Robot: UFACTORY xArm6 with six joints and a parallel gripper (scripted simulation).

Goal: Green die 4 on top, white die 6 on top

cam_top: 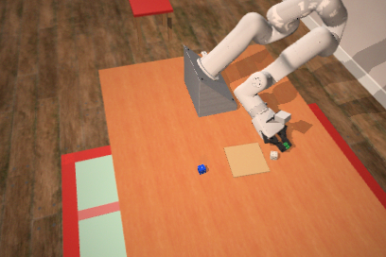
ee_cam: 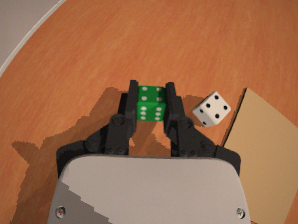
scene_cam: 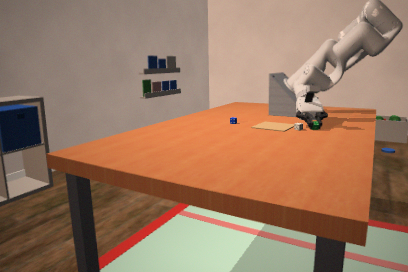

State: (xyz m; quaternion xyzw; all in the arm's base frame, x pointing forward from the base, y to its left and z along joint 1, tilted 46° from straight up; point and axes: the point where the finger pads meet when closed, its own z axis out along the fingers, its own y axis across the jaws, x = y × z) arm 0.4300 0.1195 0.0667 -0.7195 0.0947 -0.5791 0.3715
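My hand is 1 cm short of the green die and 1 cm above it. Round my hand: tan mat (1 cm behind, 16 cm to the right, 2 cm below); blue die (3 cm behind, 34 cm to the right, 1 cm below); white die (2 cm ahead, 6 cm to the right, 1 cm below).
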